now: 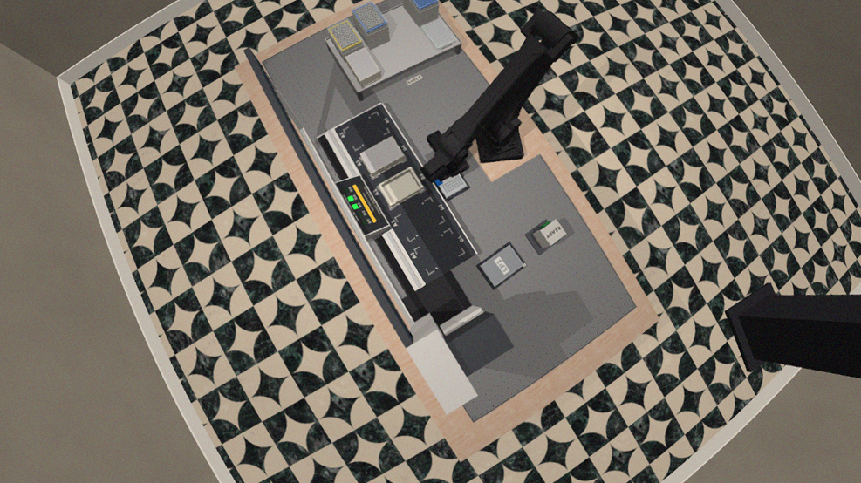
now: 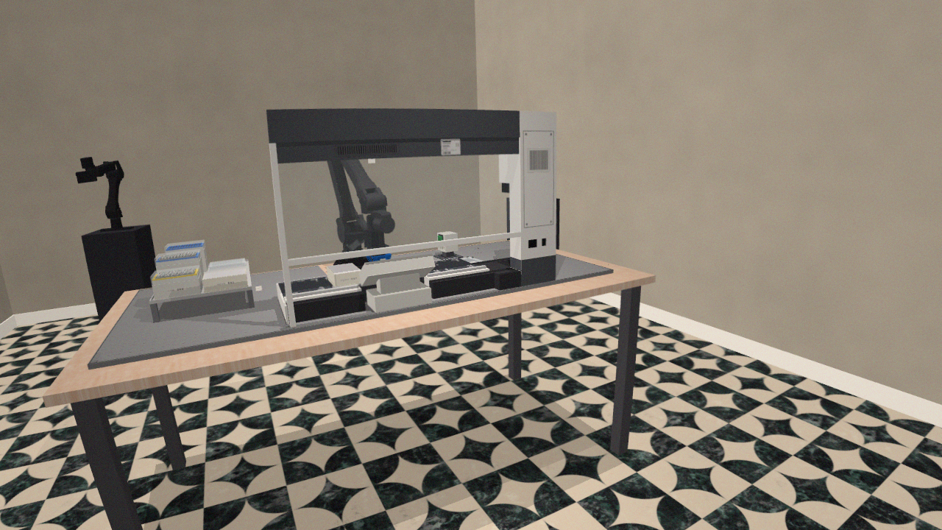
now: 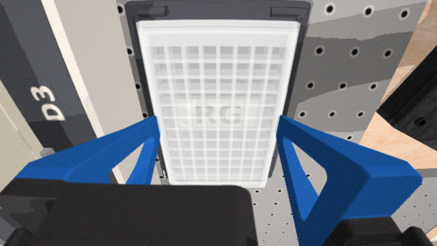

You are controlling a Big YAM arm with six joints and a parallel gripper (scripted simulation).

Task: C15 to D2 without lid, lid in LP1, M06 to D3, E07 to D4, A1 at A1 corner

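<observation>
Now: the regrip nest RG 30 mm below my hand. From my hand the other things lie so: clear plate lid (360 mm to the left, 50 mm behind, 20 mm below); cream one-well reservoir (170 mm ahead, 30 mm above, 10 mm to the right); dark lid park LP1 (360 mm to the left, 50 mm behind, 30 mm below).
</observation>
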